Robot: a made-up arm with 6 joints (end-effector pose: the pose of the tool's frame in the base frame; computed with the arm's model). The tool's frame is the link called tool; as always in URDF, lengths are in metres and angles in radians.
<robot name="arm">
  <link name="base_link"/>
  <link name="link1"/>
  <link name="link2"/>
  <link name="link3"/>
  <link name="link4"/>
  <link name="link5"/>
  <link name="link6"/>
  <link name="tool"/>
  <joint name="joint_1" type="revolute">
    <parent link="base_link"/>
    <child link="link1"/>
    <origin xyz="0 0 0.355" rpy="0 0 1.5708"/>
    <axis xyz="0 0 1"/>
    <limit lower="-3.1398" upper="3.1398"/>
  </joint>
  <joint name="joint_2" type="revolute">
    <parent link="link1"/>
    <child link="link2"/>
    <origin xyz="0 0 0" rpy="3.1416 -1.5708 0"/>
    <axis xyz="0 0 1"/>
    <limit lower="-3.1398" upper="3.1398"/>
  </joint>
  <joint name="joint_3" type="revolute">
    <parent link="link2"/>
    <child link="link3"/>
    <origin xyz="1.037 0 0" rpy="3.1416 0 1.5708"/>
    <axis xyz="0 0 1"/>
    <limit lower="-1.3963" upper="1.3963"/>
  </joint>
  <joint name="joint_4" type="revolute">
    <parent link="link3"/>
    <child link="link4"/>
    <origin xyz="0 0 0" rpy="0 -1.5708 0"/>
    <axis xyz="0 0 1"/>
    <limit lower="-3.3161" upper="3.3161"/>
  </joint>
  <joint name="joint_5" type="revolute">
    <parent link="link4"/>
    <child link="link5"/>
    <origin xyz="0 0 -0.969" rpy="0 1.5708 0"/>
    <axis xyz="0 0 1"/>
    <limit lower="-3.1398" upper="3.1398"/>
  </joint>
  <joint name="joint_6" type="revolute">
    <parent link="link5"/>
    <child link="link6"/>
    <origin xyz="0 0 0.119" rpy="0 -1.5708 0"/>
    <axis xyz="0 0 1"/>
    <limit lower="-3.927" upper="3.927"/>
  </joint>
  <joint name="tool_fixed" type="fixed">
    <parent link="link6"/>
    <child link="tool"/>
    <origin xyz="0 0 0" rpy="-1.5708 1.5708 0"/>
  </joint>
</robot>
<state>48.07 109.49 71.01 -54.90 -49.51 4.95</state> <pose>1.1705 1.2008 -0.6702 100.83 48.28 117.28</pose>
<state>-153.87 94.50 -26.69 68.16 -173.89 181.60</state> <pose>-0.5819 -0.2362 -0.6125 -103.41 -60.59 -165.48</pose>
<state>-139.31 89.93 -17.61 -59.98 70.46 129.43</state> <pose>-0.5292 -0.3765 -0.5366 -146.53 27.45 153.83</pose>
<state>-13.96 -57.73 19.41 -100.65 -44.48 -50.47</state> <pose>-0.5257 0.1533 1.8273 68.97 -46.42 73.33</pose>
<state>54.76 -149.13 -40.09 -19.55 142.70 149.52</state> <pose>-0.3761 -0.7267 0.3939 48.87 69.76 -89.35</pose>
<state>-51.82 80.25 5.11 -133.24 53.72 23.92</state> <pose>0.7977 -0.8825 -0.4282 -8.45 45.53 -174.86</pose>
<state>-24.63 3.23 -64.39 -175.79 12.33 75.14</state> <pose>0.4306 -0.0669 0.4910 95.71 79.88 -29.74</pose>
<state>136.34 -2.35 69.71 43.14 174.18 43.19</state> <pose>-0.0692 0.1861 2.3381 170.15 67.47 -54.09</pose>
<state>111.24 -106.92 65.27 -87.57 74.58 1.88</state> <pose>0.7061 -1.8026 0.3027 -100.05 0.25 5.64</pose>
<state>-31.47 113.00 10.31 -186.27 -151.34 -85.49</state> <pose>0.7052 -0.2929 -0.9984 -96.59 -48.70 -36.02</pose>
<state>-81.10 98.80 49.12 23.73 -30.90 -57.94</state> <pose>0.1536 -1.6848 -0.5115 -7.91 73.42 -127.50</pose>
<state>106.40 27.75 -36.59 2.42 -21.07 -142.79</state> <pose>-0.1420 0.9036 0.4015 129.87 85.31 95.70</pose>
